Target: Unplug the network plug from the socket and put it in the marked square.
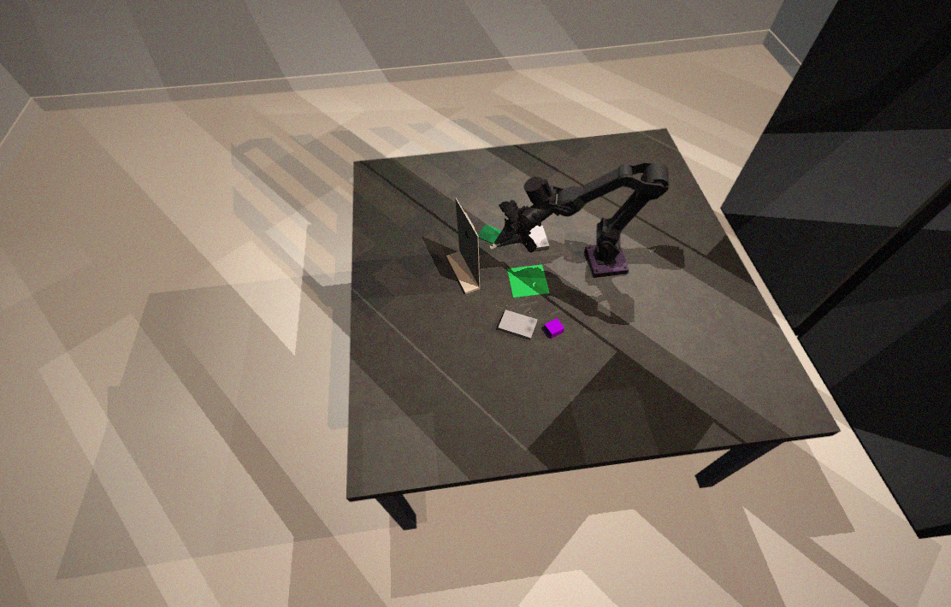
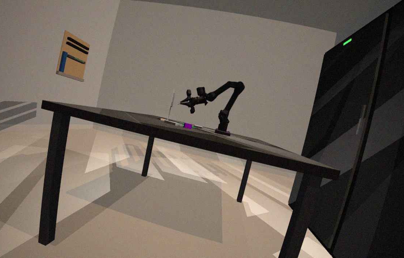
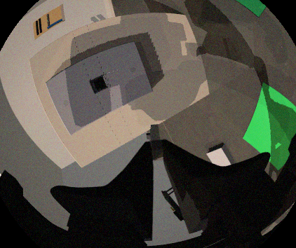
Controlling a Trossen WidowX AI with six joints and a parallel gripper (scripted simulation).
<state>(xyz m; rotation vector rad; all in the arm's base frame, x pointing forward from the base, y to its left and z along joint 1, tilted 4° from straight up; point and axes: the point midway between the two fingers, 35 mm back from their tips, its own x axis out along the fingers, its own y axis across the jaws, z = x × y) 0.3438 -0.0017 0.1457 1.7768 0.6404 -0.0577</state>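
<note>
My gripper tip is 100 mm past the green marked square, 30 mm to the right of it and 160 mm above it. The rest, counted from my gripper tip: purple cube (150 mm behind, 230 mm to the left, 150 mm below); upright panel (90 mm ahead, 40 mm to the right, 50 mm below); network plug (10 mm ahead).
</note>
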